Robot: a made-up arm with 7 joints. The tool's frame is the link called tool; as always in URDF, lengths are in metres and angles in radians.
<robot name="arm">
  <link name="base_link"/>
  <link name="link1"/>
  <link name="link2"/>
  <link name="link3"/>
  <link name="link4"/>
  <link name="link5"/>
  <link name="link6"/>
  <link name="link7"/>
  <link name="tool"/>
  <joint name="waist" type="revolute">
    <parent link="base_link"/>
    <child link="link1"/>
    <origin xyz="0 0 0.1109" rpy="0 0 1.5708"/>
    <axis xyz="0 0 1"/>
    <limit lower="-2.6" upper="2.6" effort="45" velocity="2.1"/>
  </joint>
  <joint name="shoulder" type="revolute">
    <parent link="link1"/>
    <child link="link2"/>
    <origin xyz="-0.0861 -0.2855 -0.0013" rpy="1.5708 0 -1.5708"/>
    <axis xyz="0 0 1"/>
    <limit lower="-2.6" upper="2.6" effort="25" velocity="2.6"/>
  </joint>
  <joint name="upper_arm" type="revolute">
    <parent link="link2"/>
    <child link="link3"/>
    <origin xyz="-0.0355 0.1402 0.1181" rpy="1.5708 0 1.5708"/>
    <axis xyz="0 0 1"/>
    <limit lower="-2.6" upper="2.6" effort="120" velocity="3.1"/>
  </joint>
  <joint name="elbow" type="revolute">
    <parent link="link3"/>
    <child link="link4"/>
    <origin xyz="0.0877 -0.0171 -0.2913" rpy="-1.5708 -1.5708 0"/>
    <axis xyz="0 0 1"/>
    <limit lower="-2.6" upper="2.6" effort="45" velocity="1.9"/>
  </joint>
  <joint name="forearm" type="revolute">
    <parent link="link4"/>
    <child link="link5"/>
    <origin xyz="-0.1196 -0.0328 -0.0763" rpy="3.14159 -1.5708 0"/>
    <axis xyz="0 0 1"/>
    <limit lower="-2.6" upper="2.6" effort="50" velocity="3"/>
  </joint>
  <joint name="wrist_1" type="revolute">
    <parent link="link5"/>
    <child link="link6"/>
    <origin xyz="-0.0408 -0.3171 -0.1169" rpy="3.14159 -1.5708 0"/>
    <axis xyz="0 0 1"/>
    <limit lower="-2.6" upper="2.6" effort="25" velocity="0.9"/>
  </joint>
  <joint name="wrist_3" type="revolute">
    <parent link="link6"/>
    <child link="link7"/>
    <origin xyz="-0.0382 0.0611 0.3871" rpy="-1.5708 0 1.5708"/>
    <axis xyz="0 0 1"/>
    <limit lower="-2.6" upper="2.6" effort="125" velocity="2.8"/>
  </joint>
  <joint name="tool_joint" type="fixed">
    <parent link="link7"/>
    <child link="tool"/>
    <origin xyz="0.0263 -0.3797 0.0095" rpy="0 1.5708 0"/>
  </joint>
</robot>
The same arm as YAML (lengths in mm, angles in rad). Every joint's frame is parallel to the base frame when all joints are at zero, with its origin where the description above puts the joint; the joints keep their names.
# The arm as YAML. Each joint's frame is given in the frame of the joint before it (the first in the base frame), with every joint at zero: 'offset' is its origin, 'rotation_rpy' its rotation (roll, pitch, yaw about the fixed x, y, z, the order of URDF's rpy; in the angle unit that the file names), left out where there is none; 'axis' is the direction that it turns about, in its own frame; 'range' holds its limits. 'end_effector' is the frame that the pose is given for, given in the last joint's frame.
length_unit: mm
angle_unit: rad
chain:
  - id: waist
    offset: [0.0, 0.0, 110.9]
    axis: "+z"
    range: [-2.6, 2.6]
  - id: shoulder
    offset: [285.5, -86.1, -1.3]
    axis: "-y"
    range: [-2.6, 2.6]
  - id: upper_arm
    offset: [-35.5, -118.1, 140.2]
    axis: "+x"
    range: [-2.6, 2.6]
  - id: elbow
    offset: [-291.3, 17.1, 87.7]
    axis: "-y"
    range: [-2.6, 2.6]
  - id: forearm
    offset: [-119.6, 76.3, -32.8]
    axis: "+x"
    range: [-2.6, 2.6]
  - id: wrist_1
    offset: [-116.9, 40.8, 317.1]
    axis: "-y"
    range: [-2.6, 2.6]
  - id: wrist_3
    offset: [-38.2, -387.1, 61.1]
    axis: "-x"
    range: [-2.6, 2.6]
end_effector:
  offset: [-9.5, -379.7, 26.3]
  rotation_rpy: [0.0, 0.0, 0.0]

